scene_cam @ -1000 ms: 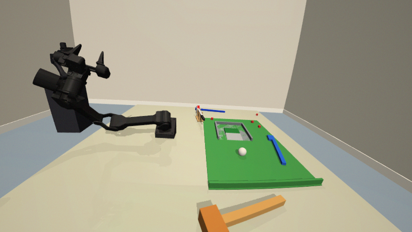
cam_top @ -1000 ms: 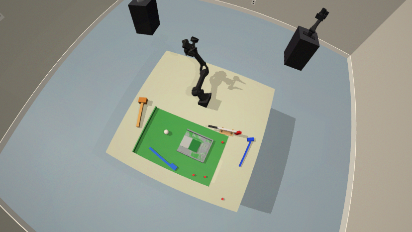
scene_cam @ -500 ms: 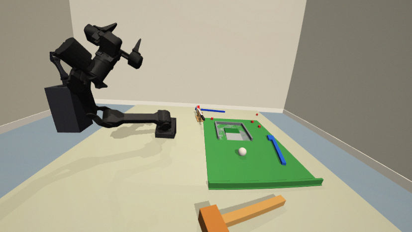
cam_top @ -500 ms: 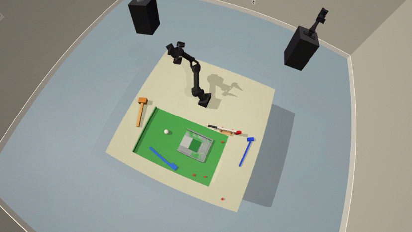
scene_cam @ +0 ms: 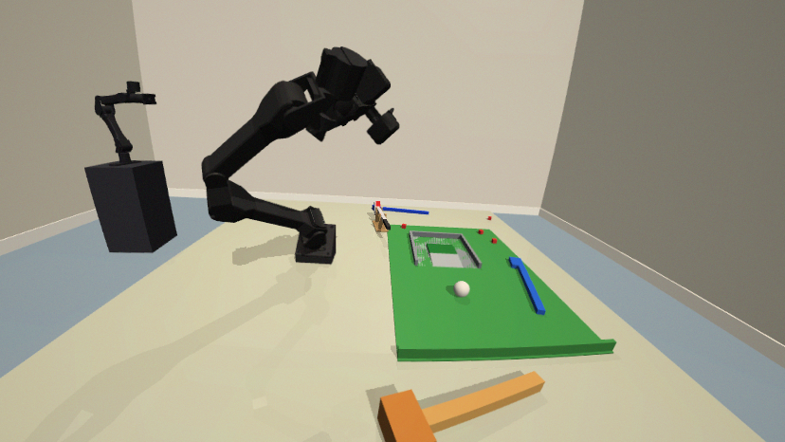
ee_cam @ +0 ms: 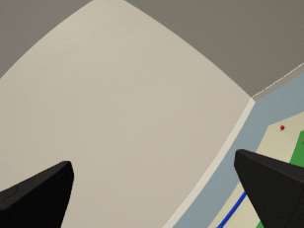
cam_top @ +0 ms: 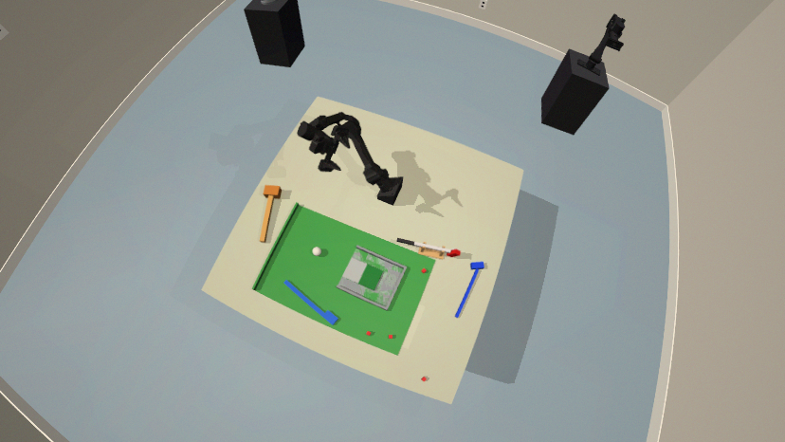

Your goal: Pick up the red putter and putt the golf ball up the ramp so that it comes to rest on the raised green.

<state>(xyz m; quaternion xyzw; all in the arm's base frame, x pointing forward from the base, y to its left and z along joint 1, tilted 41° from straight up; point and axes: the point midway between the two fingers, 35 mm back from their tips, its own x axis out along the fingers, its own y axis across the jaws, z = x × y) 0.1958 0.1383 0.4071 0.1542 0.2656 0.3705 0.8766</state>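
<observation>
Right now the red putter is 80 mm ahead of my gripper tip, 400 mm to the left of it and 430 mm below it. The rest, counted from my gripper tip: white golf ball: 230 mm ahead, 90 mm to the right, 460 mm below; then green mat: 310 mm ahead, 50 mm to the left, 490 mm below; then wooden stand: 80 mm ahead, 420 mm to the left, 450 mm below.
</observation>
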